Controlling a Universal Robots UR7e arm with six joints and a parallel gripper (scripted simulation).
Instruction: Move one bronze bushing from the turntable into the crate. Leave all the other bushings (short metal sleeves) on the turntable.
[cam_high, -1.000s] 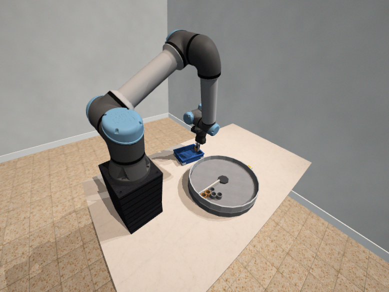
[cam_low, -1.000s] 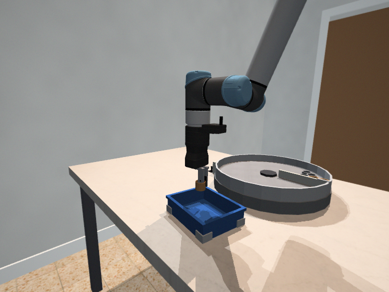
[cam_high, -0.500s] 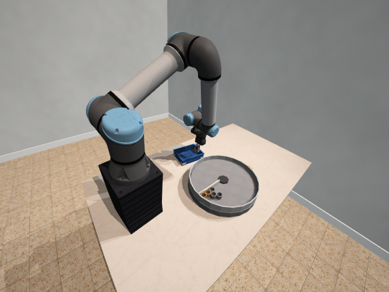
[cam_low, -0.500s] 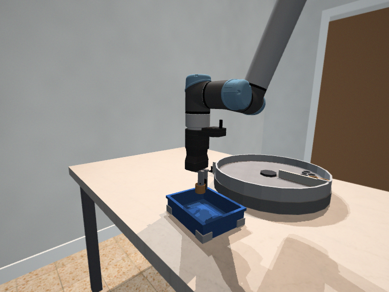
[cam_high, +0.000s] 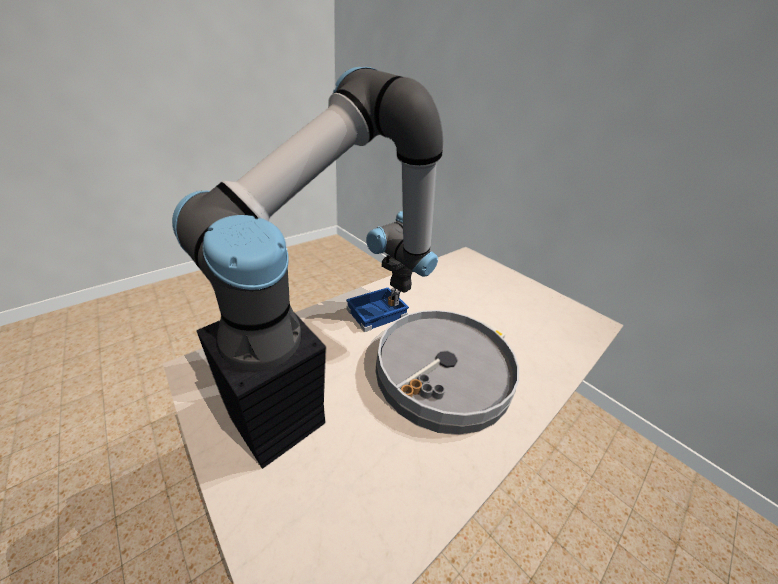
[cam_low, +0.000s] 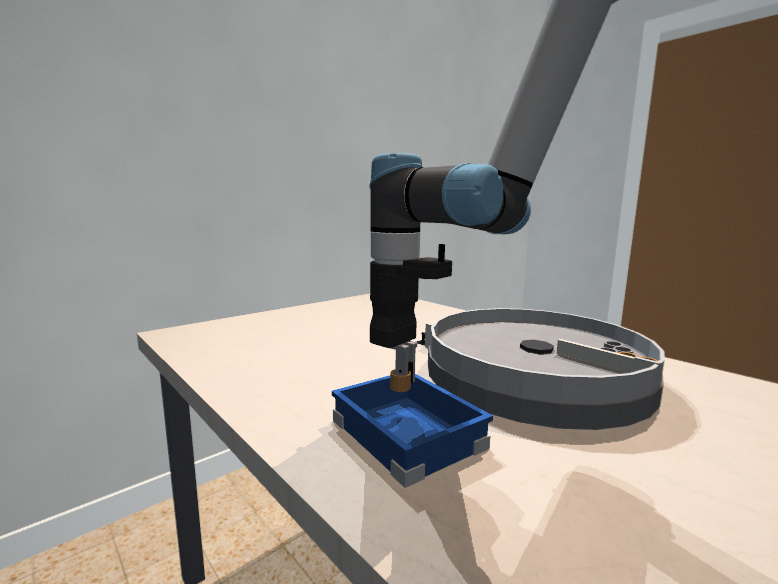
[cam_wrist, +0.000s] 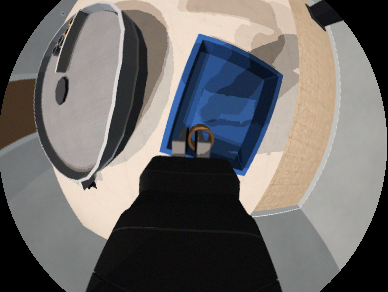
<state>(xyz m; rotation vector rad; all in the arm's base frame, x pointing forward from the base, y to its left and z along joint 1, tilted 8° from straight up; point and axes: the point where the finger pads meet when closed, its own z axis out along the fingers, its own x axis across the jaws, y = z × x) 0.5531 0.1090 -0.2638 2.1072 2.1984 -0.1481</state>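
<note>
Right now the blue crate is 4 cm behind my hand, 5 cm to the left of it and 4 cm below it. The rest, counted from my hand: round grey turntable (9 cm behind, 31 cm to the right, 2 cm below).
</note>
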